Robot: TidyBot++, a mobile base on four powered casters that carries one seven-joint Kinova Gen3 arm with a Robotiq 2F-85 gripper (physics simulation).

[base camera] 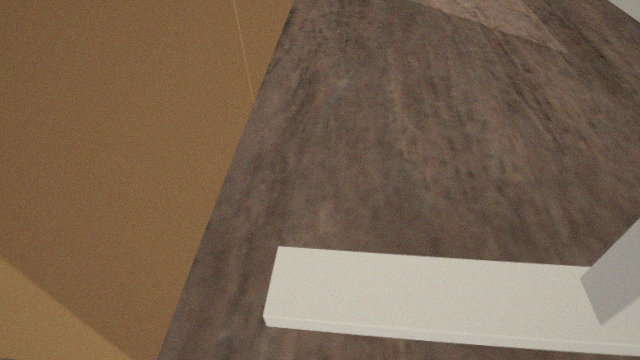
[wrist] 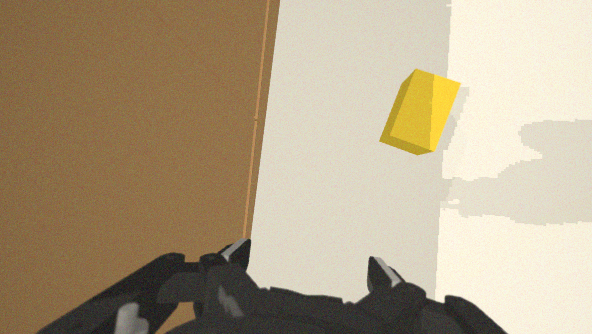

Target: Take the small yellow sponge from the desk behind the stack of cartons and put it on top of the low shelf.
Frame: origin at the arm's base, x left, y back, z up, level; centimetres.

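Seen in the pictures: gripper, fingertip midpoint: (wrist: 307, 260).
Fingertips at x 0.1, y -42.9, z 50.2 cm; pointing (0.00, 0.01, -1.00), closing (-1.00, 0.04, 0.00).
A point is followed by its place in that frame.
The small yellow sponge (wrist: 422, 112) {z 36.8, x -14.2, y -58.9 cm} lies on the pale desk (wrist: 340, 200) {z 32.3, x -4.5, y -45.7 cm} in the wrist view, right of centre and in the upper half, across the line between shade and bright light. My gripper (wrist: 307, 260) {z 50.1, x 0.1, y -42.9 cm} is open, with nothing between its fingers. Its fingertips show at the bottom of the wrist view, below and to the left of the sponge and apart from it. The carton stack (wrist: 125, 125) {z 49.9, x 15.7, y -52.2 cm} (base camera: 125, 150) {z -22.2, x 16.9, y -30.6 cm} fills the left of both views. The low shelf does not show in either view.
The carton's edge runs close along the desk's left edge, beside my left fingertip. In the base camera view, a flat white foot bar (base camera: 425, 295) lies low on the brown floor (base camera: 375, 150) {z -39.7, x -5.0, y -51.3 cm}, with a grey upright (base camera: 615, 280) {z -32.8, x -23.9, y -26.7 cm} at its right end. A shadow falls across the desk's bright right part.
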